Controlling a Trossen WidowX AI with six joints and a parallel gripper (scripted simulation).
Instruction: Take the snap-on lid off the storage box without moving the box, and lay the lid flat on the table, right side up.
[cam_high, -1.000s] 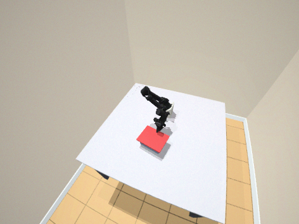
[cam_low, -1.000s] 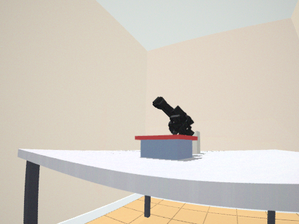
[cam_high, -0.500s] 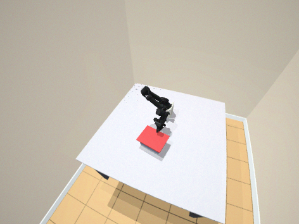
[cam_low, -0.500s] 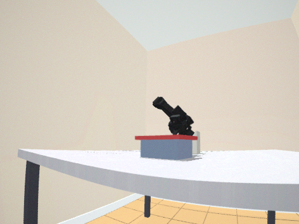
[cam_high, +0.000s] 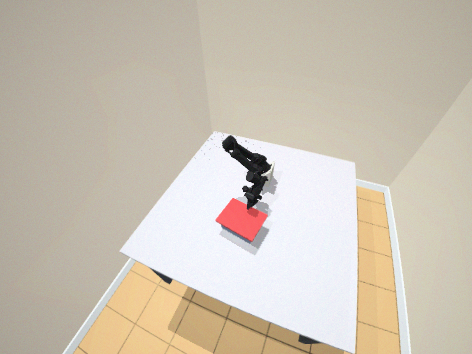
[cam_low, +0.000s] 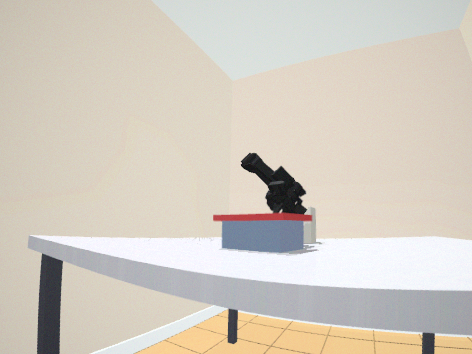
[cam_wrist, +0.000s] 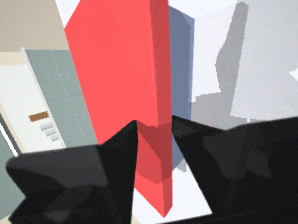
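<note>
My gripper tip is 7 cm short of the red lid, 2 cm to the left of it and 1 cm below it. The rest, counted from my gripper tip: storage box (7 cm ahead, 4 cm below, 2 cm to the right).
</note>
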